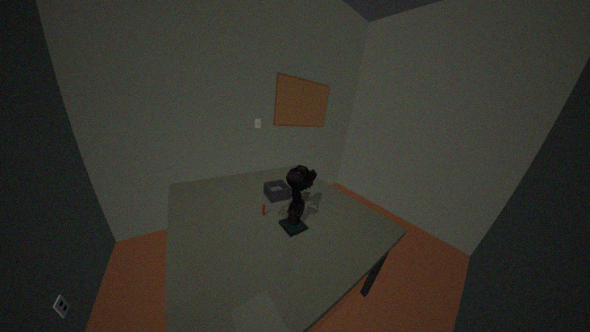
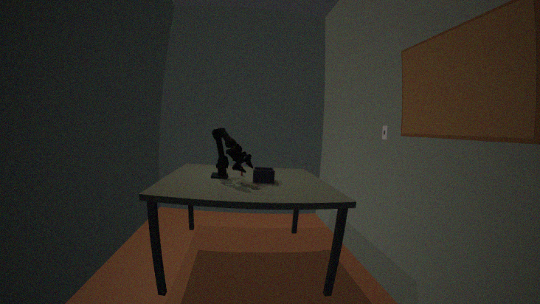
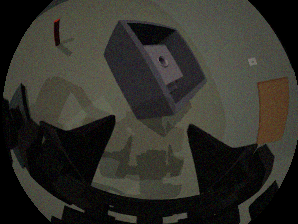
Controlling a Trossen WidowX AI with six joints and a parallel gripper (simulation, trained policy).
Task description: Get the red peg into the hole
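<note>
The red peg lies 26 cm to the left of my gripper tip and 5 cm below it. From my gripper tip the other things lie so: plate 12 cm ahead, 5 cm below, 4 cm to the left; then box 12 cm ahead, 7 cm below, 4 cm to the left.
</note>
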